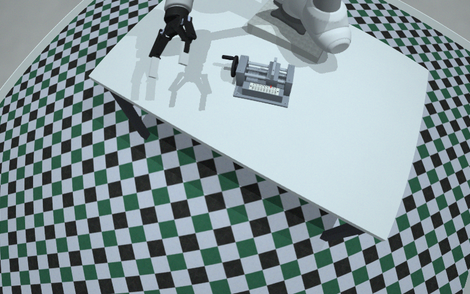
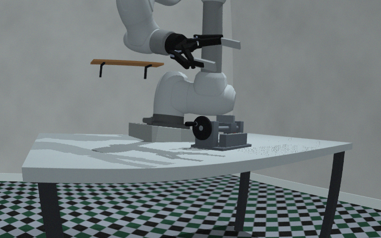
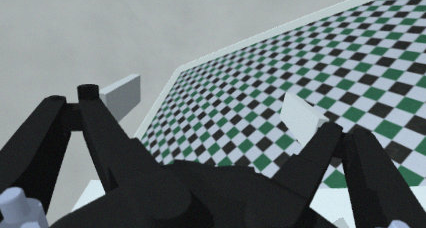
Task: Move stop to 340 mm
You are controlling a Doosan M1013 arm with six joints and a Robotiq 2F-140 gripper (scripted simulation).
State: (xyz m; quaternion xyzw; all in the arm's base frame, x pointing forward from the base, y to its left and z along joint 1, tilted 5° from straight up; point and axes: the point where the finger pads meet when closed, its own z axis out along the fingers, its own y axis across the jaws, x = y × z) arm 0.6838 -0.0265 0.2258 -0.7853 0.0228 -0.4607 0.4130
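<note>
The black handwheel lies 250 mm behind my hand and 210 mm below it. Round my hand: sliding stop block 300 mm behind, 150 mm to the left, 210 mm below.
</note>
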